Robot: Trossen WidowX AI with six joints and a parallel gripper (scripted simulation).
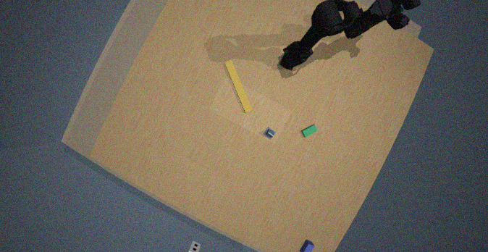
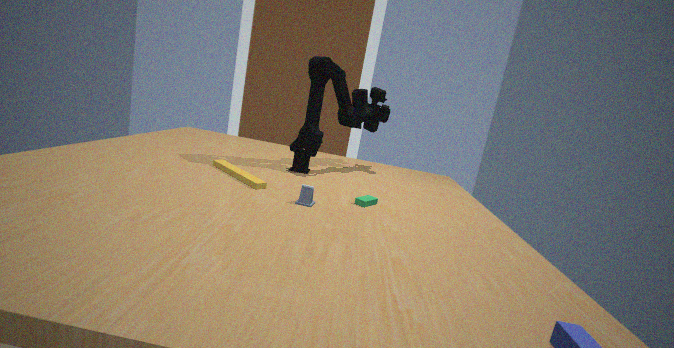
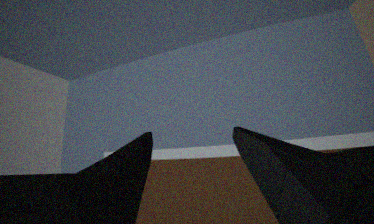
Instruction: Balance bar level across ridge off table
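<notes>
My gripper tip is 69 cm short of the grey ridge block, 20 cm to the left of it and 23 cm above it. The rest, counted from my gripper tip: yellow bar: 56 cm ahead, 42 cm to the right, 26 cm below; then blue block: 109 cm ahead, 23 cm to the left, 26 cm below; then green block: 59 cm ahead, 4 cm to the right, 26 cm below.
</notes>
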